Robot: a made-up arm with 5 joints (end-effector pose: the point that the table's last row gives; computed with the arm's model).
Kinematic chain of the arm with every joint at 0, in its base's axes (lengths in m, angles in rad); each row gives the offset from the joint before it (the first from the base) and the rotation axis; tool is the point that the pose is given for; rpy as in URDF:
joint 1: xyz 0 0 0.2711 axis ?
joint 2: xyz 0 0 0 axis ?
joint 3: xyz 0.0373 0 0.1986 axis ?
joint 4: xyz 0.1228 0 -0.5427 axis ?
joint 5: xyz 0.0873 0 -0.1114 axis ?
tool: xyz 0 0 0 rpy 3.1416 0 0
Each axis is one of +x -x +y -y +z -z.
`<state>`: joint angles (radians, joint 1 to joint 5).
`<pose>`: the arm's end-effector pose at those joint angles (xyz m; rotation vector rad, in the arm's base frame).
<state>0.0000 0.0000 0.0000 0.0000 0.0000</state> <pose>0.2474 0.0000 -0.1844 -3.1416 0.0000 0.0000</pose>
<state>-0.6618 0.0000 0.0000 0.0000 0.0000</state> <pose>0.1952 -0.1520 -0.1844 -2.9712 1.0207 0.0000</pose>
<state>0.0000 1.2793 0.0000 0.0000 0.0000</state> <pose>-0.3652 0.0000 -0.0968 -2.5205 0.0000 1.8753</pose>
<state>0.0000 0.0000 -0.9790 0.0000 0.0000</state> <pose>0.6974 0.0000 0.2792 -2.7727 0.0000 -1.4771</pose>
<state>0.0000 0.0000 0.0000 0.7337 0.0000</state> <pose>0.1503 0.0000 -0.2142 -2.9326 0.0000 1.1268</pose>
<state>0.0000 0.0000 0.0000 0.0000 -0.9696</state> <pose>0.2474 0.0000 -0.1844 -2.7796 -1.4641 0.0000</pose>
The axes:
joint 1: +z
joint 2: +y
joint 3: +y
joint 4: +y
joint 5: -z

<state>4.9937 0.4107 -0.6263 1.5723 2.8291</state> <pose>0.0720 -0.2490 -0.1745 -0.9089 -1.7102 -1.1208</pose>
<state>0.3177 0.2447 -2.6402 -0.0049 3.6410</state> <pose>0.3546 0.1166 1.0777 0.0691 0.7583 0.7785</pose>
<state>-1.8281 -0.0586 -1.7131 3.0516 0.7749</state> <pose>-0.1148 -0.4363 0.5846 -0.5664 2.0524 1.3703</pose>
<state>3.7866 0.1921 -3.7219 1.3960 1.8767</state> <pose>0.1574 0.1184 1.0480 -0.7528 -1.0637 2.2508</pose>
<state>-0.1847 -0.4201 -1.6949 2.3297 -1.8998</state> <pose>0.4083 -0.0763 0.7262 -1.9314 -2.2324 0.1604</pose>
